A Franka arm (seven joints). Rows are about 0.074 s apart.
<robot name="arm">
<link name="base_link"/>
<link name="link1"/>
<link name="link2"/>
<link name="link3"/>
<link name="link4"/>
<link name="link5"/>
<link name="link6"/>
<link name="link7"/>
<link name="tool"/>
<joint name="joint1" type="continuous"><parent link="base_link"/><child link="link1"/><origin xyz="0 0 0.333" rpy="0 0 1.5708"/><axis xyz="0 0 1"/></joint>
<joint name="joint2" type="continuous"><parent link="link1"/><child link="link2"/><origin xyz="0 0 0" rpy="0 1.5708 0"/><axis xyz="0 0 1"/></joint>
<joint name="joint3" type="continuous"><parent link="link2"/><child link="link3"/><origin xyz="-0.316 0 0" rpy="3.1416 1.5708 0"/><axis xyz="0 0 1"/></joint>
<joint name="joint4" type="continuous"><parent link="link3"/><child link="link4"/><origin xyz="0 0.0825 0" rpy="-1.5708 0 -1.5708"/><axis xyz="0 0 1"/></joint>
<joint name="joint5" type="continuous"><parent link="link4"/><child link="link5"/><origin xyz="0.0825 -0.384 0" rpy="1.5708 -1.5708 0"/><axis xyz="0 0 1"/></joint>
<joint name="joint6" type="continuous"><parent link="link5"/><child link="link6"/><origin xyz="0 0 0" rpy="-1.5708 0 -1.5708"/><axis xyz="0 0 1"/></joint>
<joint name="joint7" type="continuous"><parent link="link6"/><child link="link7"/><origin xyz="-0.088 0 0" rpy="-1.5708 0 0"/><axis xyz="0 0 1"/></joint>
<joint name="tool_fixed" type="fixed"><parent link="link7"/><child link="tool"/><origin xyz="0 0 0.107" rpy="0 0 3.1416"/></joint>
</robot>
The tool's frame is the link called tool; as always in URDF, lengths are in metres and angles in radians. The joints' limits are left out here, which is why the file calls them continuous.
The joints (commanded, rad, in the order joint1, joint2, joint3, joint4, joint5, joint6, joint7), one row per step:
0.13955 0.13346 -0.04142 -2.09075 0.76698 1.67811 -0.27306
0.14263 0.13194 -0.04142 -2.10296 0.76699 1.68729 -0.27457
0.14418 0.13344 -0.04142 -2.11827 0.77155 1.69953 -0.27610
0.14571 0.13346 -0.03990 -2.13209 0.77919 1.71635 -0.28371
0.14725 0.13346 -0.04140 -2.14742 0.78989 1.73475 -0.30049
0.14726 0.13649 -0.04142 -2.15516 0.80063 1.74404 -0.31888
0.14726 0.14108 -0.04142 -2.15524 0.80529 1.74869 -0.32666
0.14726 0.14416 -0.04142 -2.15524 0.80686 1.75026 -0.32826
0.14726 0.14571 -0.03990 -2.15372 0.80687 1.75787 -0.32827
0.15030 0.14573 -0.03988 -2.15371 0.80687 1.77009 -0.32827
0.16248 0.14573 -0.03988 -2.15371 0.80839 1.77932 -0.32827
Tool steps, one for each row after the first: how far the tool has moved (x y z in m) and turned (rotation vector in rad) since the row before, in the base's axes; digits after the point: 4 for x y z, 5 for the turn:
-0.0027 0.0007 -0.0040 -0.00359 0.00267 -0.00103
-0.0029 -0.0001 -0.0065 -0.00196 0.00675 -0.00701
-0.0021 0.0006 -0.0050 0.00160 -0.00334 -0.00607
-0.0019 -0.0009 -0.0054 0.00615 -0.00885 -0.00610
-0.0008 -0.0001 -0.0040 0.01049 -0.00761 -0.00039
0.0007 0.0000 -0.0022 0.00401 -0.00367 -0.00065
0.0002 0.0000 -0.0015 0.00071 0.00093 -0.00087
0.0012 0.0003 -0.0002 -0.00291 -0.00560 -0.00256
0.0011 0.0007 0.0000 -0.00491 -0.00907 -0.00348
-0.0003 0.0056 0.0001 -0.00254 -0.00676 0.00623

